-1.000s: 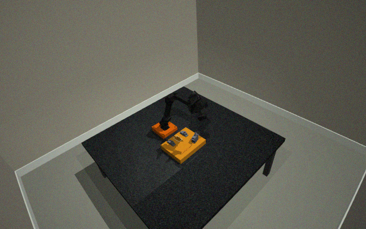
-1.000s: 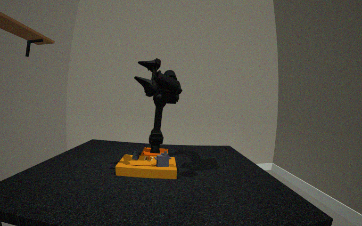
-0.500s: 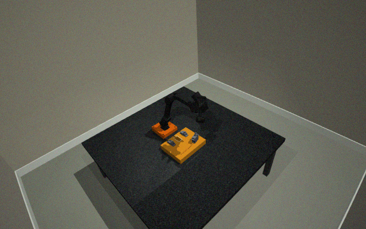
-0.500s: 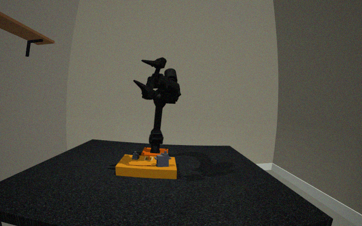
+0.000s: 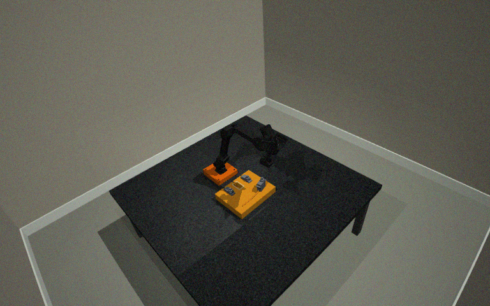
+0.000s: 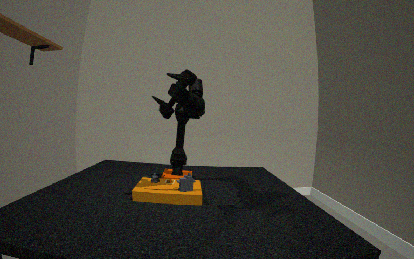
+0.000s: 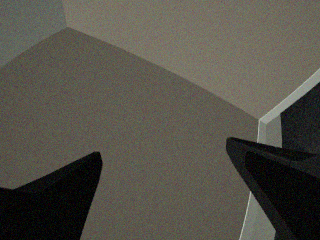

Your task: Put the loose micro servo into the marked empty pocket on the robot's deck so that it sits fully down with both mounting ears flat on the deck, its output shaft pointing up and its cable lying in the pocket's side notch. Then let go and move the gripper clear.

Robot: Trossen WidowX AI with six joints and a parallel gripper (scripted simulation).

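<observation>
My gripper tip is 22 cm past the orange robot deck, 2 cm to the right of it and 44 cm above it.
</observation>
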